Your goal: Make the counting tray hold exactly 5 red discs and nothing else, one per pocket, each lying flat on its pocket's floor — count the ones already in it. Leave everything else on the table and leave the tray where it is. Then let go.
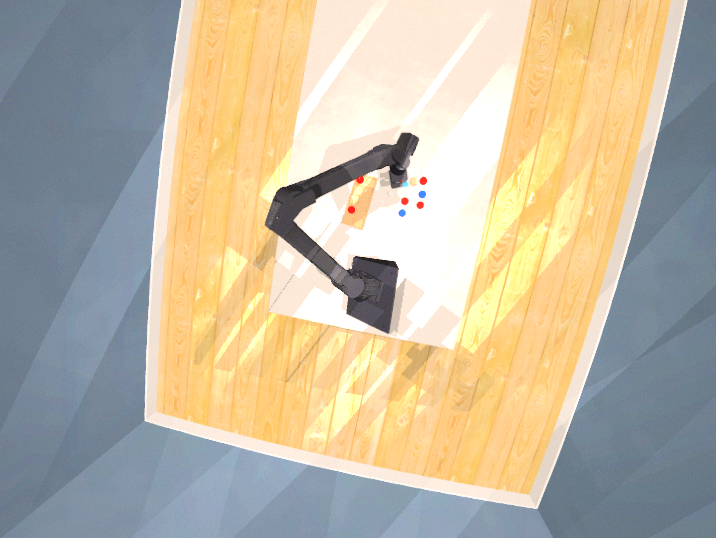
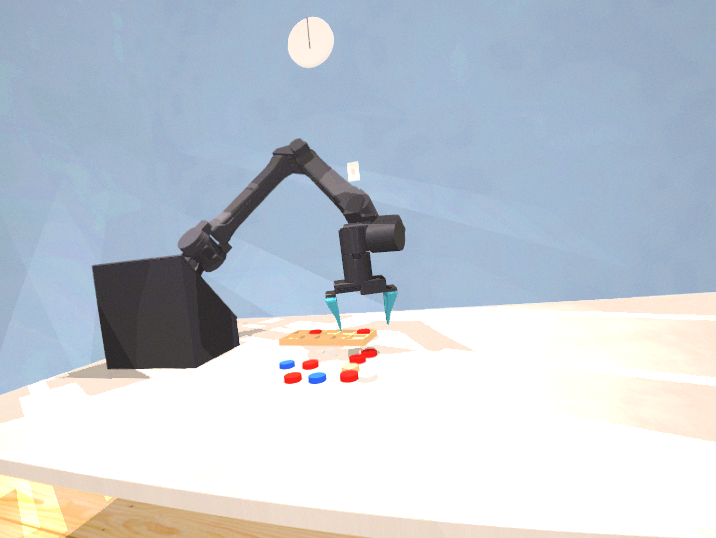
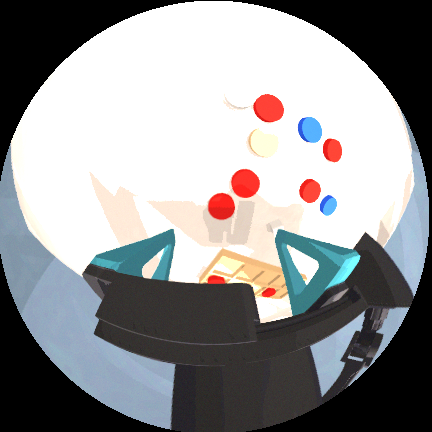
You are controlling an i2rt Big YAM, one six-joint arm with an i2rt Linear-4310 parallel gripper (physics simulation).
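The wooden counting tray (image 1: 363, 202) (image 2: 324, 341) (image 3: 240, 256) holds two red discs, one near its far end (image 1: 360, 179) (image 2: 363, 331) (image 3: 216, 280) and one towards the arm's base (image 1: 351, 209) (image 2: 315, 332) (image 3: 269, 292). Several red discs lie loose beside it. Two, a nearer red disc (image 2: 369, 352) (image 3: 221, 206) and its neighbour (image 2: 357, 359) (image 3: 245, 183), lie close together. Three others are a red disc (image 1: 423, 180) (image 2: 349, 376) (image 3: 269, 108), another red disc (image 1: 419, 204) (image 2: 292, 377) (image 3: 332, 150) and a third red disc (image 1: 404, 201) (image 2: 310, 363) (image 3: 310, 191). My gripper (image 2: 364, 326) (image 3: 226, 235) is open and empty, above the table.
Among the loose red discs lie a blue disc (image 1: 421, 194) (image 2: 317, 377) (image 3: 310, 129), another blue disc (image 1: 402, 212) (image 2: 287, 364) (image 3: 328, 205) and a cream disc (image 1: 413, 181) (image 2: 350, 367) (image 3: 264, 142). A white disc (image 2: 368, 376) (image 3: 237, 100) lies at the edge, hard to see against the table.
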